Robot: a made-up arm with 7 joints. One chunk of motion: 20 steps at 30 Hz.
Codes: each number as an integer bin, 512 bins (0 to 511) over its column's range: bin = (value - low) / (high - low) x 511, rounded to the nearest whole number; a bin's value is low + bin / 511 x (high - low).
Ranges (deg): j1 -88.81..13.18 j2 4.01..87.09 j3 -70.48..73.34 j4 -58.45..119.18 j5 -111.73..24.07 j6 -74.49..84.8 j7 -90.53..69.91
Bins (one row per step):
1: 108 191 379 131 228 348 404
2: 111 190 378 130 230 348 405
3: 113 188 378 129 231 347 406
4: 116 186 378 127 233 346 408
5: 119 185 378 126 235 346 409
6: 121 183 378 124 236 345 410
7: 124 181 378 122 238 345 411
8: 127 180 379 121 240 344 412
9: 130 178 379 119 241 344 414
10: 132 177 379 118 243 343 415
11: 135 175 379 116 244 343 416
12: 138 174 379 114 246 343 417
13: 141 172 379 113 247 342 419
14: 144 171 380 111 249 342 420
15: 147 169 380 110 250 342 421
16: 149 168 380 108 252 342 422
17: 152 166 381 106 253 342 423
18: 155 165 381 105 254 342 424
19: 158 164 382 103 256 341 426
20: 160 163 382 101 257 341 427
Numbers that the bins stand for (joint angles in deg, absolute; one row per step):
1: -67.25 35.06 36.19 -12.91 -51.14 33.99 36.31
2: -66.66 34.90 35.91 -13.26 -50.61 33.99 36.63
3: -66.26 34.58 35.91 -13.61 -50.34 33.68 36.94
4: -65.66 34.25 35.91 -14.30 -49.81 33.37 37.57
5: -65.06 34.09 35.91 -14.65 -49.28 33.37 37.88
6: -64.66 33.76 35.91 -15.35 -49.01 33.05 38.20
7: -64.06 33.44 35.91 -16.04 -48.48 33.05 38.51
8: -63.46 33.27 36.19 -16.39 -47.95 32.74 38.83
9: -62.86 32.95 36.19 -17.08 -47.68 32.74 39.45
10: -62.46 32.79 36.19 -17.43 -47.15 32.43 39.77
11: -61.87 32.46 36.19 -18.13 -46.89 32.43 40.08
12: -61.27 32.30 36.19 -18.82 -46.35 32.43 40.40
13: -60.67 31.97 36.19 -19.17 -46.09 32.12 41.02
14: -60.07 31.81 36.47 -19.87 -45.56 32.12 41.34
15: -59.47 31.49 36.47 -20.21 -45.29 32.12 41.65
16: -59.07 31.32 36.47 -20.91 -44.76 32.12 41.97
17: -58.47 31.00 36.75 -21.60 -44.49 32.12 42.28
18: -57.87 30.84 36.75 -21.95 -44.23 32.12 42.59
19: -57.27 30.67 37.03 -22.65 -43.70 31.81 43.22
20: -56.88 30.51 37.03 -23.34 -43.43 31.81 43.54

